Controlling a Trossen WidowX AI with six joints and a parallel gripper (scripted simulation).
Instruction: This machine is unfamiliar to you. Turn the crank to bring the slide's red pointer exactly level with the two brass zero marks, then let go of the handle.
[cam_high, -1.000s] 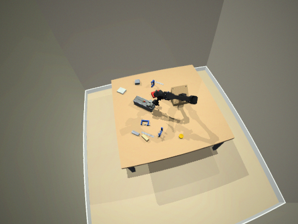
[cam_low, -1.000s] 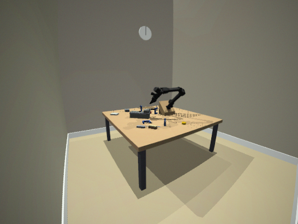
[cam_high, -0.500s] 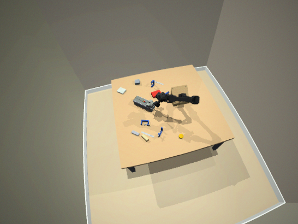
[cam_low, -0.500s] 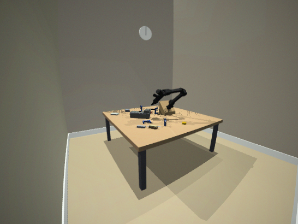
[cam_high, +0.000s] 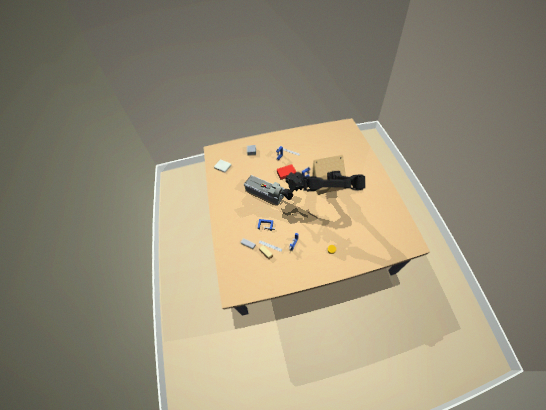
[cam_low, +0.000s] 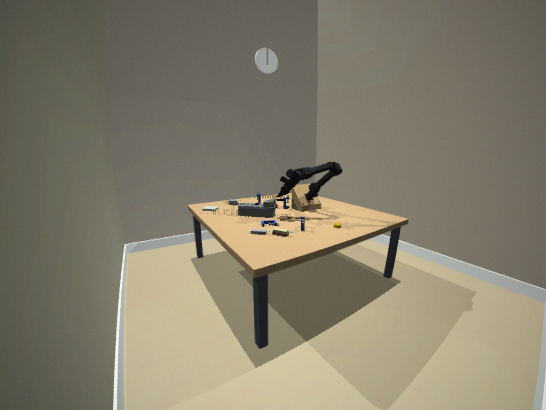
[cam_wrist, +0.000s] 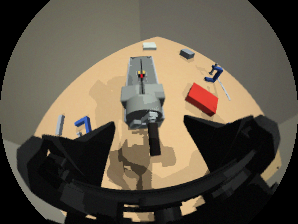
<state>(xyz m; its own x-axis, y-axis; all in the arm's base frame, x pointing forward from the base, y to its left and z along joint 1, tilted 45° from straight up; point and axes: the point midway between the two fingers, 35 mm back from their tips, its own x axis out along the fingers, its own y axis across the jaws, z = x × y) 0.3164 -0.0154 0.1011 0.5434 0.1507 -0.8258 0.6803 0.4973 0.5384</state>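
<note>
My gripper tip is 3 cm above the dark crank handle, 2 cm past it and 1 cm to the right of it. Also, from my gripper tip: red pointer 11 cm ahead, 10 cm to the right, 6 cm below; tan block 33 cm to the left, 20 cm ahead, 13 cm below; yellow disc 41 cm to the left, 18 cm behind, 14 cm below.
</note>
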